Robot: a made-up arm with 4 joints.
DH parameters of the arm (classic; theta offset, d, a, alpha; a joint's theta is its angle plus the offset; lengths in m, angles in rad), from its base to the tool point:
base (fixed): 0.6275 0 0.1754 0
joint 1: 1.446 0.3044 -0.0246 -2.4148
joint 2: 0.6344 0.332 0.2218 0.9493
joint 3: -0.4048 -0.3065 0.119 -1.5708
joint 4: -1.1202 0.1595 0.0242 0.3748
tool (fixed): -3.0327 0.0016 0 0
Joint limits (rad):
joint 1: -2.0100..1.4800
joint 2: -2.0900..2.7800
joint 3: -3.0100..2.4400
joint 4: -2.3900..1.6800
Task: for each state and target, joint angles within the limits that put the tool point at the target. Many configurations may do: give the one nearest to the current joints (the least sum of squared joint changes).
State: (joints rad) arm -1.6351 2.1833 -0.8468 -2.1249
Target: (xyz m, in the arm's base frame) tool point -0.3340 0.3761 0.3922
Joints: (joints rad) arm -1.7020 2.7079 -0.1508 -2.3670
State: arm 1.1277 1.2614 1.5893 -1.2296
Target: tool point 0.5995 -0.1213 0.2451
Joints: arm 1.4800 2.0912 1.1774 -1.8934
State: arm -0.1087 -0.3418 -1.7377 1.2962
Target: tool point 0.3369 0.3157 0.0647
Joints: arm -0.1932 0.0764 -1.3541 1.3023
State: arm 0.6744 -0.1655 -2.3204 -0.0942
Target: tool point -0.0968 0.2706 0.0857
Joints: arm 1.1471 -0.1596 -1.3856 -0.1933
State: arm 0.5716 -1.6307 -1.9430 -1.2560
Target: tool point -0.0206 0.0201 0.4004
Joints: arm 0.7791 -2.0206 -2.3666 -1.1406
